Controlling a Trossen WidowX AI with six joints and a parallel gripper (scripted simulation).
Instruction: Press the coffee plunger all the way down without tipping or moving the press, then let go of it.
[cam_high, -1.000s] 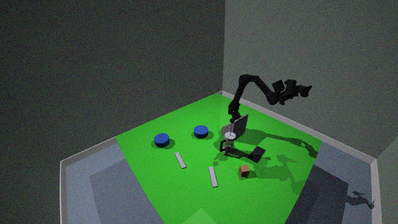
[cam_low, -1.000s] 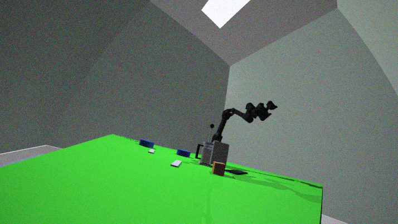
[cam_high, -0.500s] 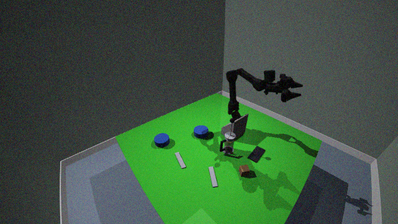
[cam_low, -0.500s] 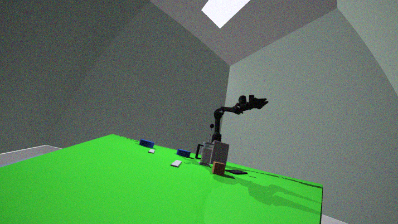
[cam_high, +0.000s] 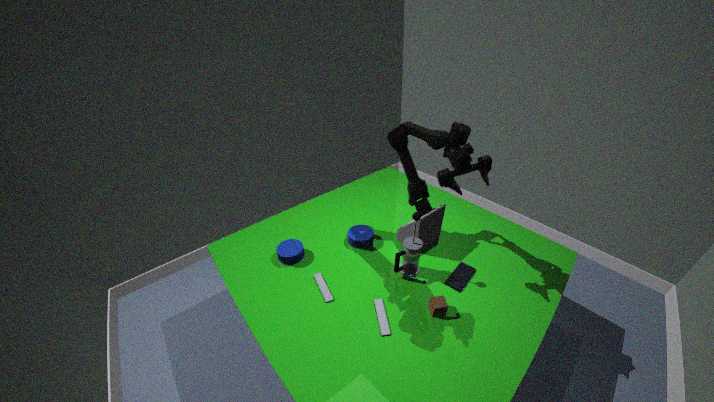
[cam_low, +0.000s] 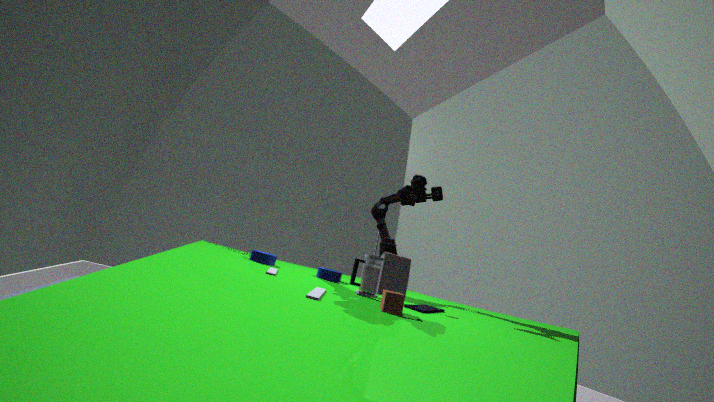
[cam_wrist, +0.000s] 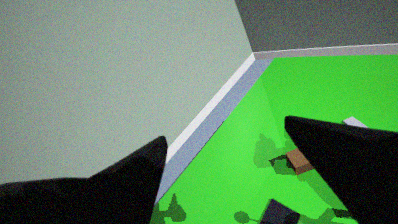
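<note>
Now: gripper tip 28 cm above the coffee press, 16 cm to the left of it and 10 cm short of it. The rest, counted from my gripper tip: brown cube 39 cm below, 16 cm ahead, 5 cm to the left; then dark flat slab 41 cm below, 4 cm behind, 2 cm to the left.
</note>
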